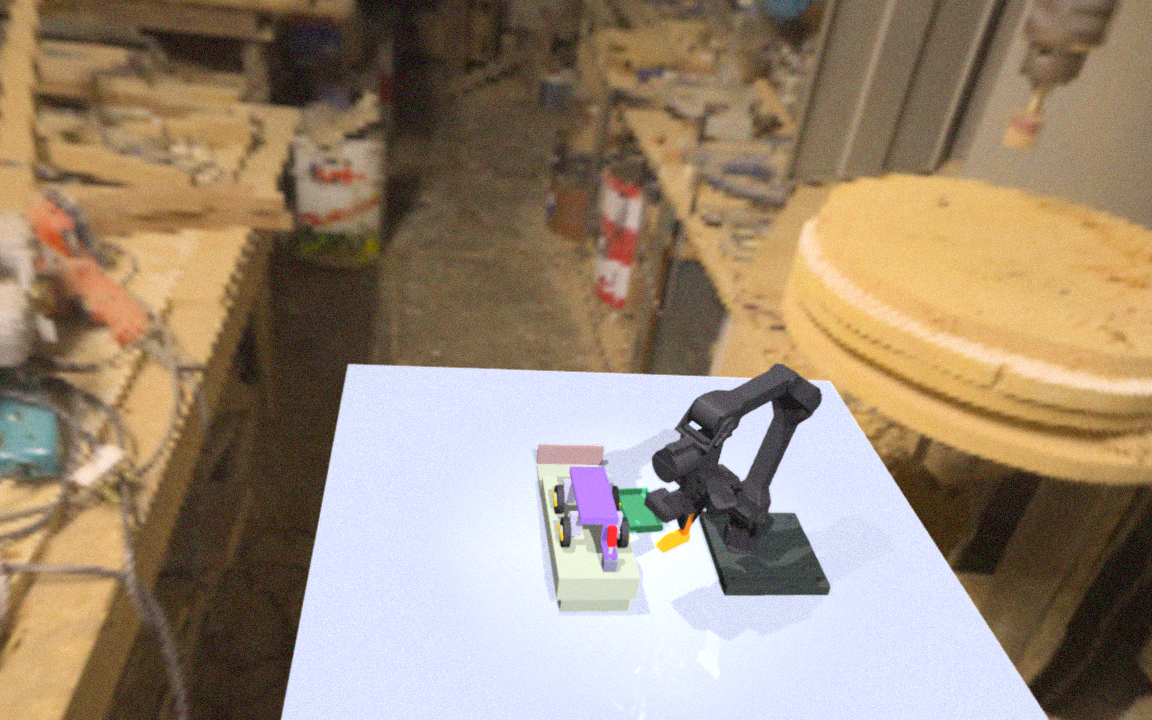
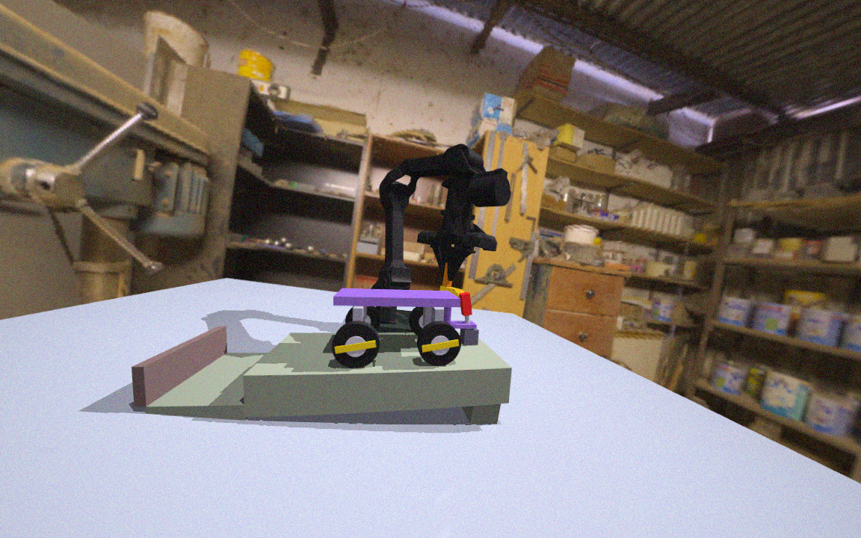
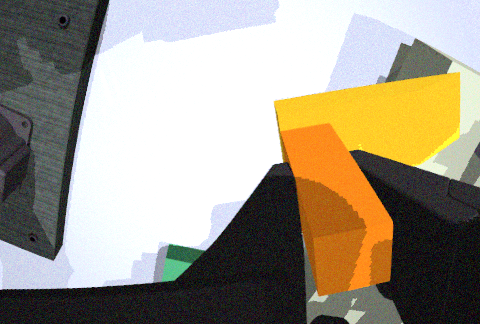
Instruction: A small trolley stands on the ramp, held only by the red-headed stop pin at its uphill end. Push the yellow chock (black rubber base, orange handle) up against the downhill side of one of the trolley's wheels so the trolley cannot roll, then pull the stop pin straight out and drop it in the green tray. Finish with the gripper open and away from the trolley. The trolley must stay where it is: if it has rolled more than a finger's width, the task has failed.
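Now: the yellow chock 2 cm ahead of my gripper tip, 1 cm to the left of it and 1 cm below it. From my gripper tip the other things lie so: purple trolley (16 cm ahead, 9 cm to the right, 6 cm below); then red-headed stop pin (13 cm ahead, 4 cm below, 2 cm to the left); then grey-green ramp (16 cm ahead, 13 cm below, 10 cm to the right).
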